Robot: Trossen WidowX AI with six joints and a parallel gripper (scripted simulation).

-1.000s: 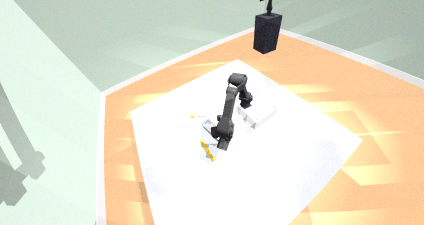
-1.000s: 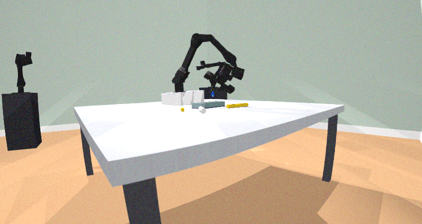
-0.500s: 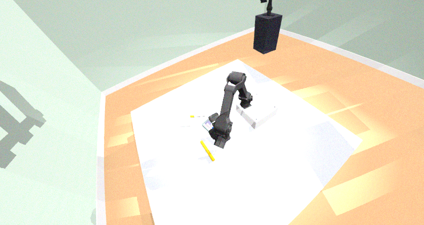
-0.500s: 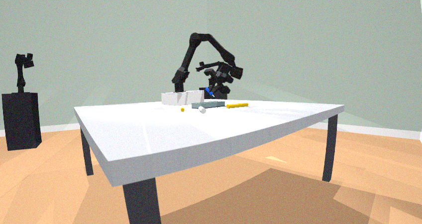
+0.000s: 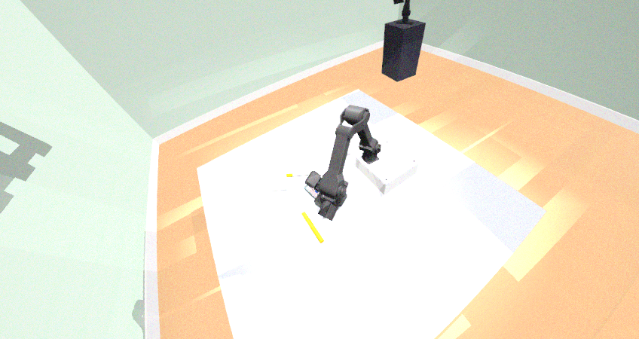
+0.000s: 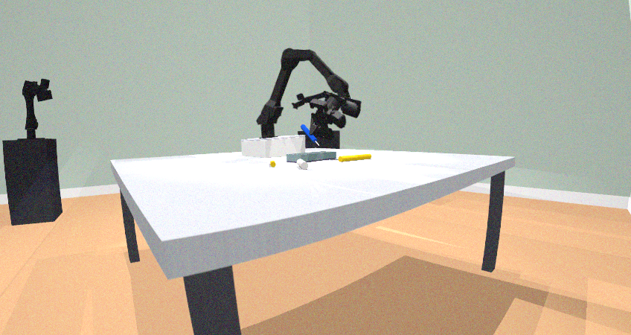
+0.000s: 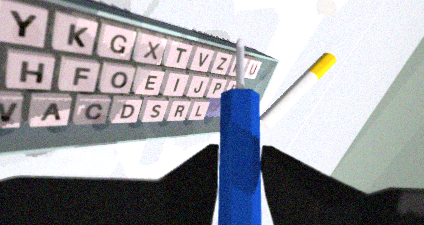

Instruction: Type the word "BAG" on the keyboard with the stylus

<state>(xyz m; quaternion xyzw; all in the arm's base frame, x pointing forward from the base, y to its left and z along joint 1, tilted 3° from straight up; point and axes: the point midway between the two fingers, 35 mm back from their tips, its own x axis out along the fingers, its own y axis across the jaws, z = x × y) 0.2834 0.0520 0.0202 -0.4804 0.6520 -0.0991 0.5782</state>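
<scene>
Right now the stylus is 10 mm below my gripper tip and 10 mm ahead of it. The rest, counted from my gripper tip: yellow cylinder: 120 mm to the left, 110 mm ahead, 80 mm below; then key: 70 mm below, 50 mm to the left, 30 mm behind; then thin white tip: 40 mm ahead, 30 mm below.
</scene>
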